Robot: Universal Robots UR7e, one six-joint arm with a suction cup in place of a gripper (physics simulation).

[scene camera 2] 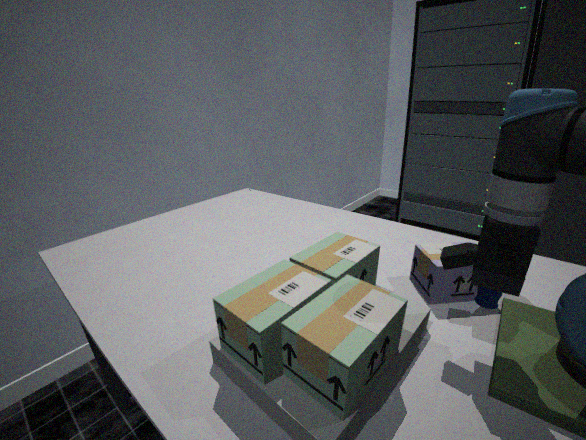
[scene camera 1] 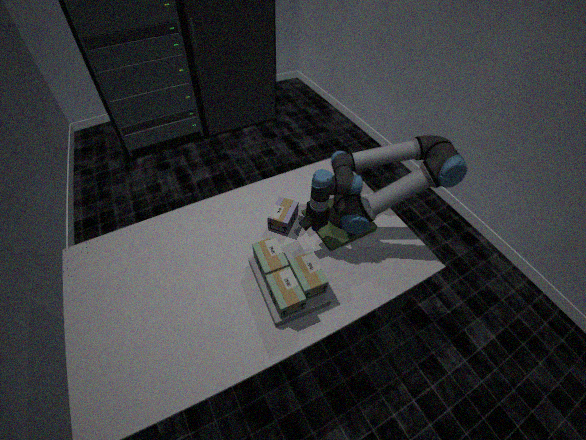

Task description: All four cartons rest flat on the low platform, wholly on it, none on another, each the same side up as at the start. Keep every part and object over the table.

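Places are measured from the arm's base along level axes (x right, y ahead, z up), in millimetres.
Pixels of known places: hand at its tool point: [scene camera 2: 486, 302].
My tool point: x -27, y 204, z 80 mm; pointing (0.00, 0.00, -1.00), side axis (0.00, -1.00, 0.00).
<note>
Ahead of a thing's pixels: the offset from my tool point to its top centre. Level surfaces: height alone.
Three green cartons {dx -33, dy +256, dz +40 mm} [scene camera 1: 270, 254] {dx -190, dy +284, dz +40 mm} [scene camera 1: 286, 287] {dx -178, dy +171, dz +40 mm} [scene camera 1: 310, 271] [scene camera 2: 337, 254] [scene camera 2: 272, 295] [scene camera 2: 345, 320] lie flat on the low grey platform {dx -120, dy +225, dz -55 mm} [scene camera 1: 316, 304] [scene camera 2: 305, 419], side by side, none on another, with their side arrows pointing up. A purple carton {dx +179, dy +58, dz -8 mm} [scene camera 1: 283, 216] [scene camera 2: 445, 286] rests upright on the table, off the platform. My suction gripper [scene camera 1: 317, 226] [scene camera 2: 487, 298] points down low beside the purple carton, not on its top, and carries no carton. The arm hides part of the purple carton in the scene camera 2 view; whether the cup touches its side cannot be told.
A green board [scene camera 1: 330, 240] [scene camera 2: 522, 370] lies under the arm's base, beside the gripper. The white table {dz -104 mm} [scene camera 1: 165, 300] [scene camera 2: 200, 240] has a near edge beyond the platform. Dark server racks [scene camera 1: 150, 75] [scene camera 2: 462, 150] stand on the floor behind the table.
</note>
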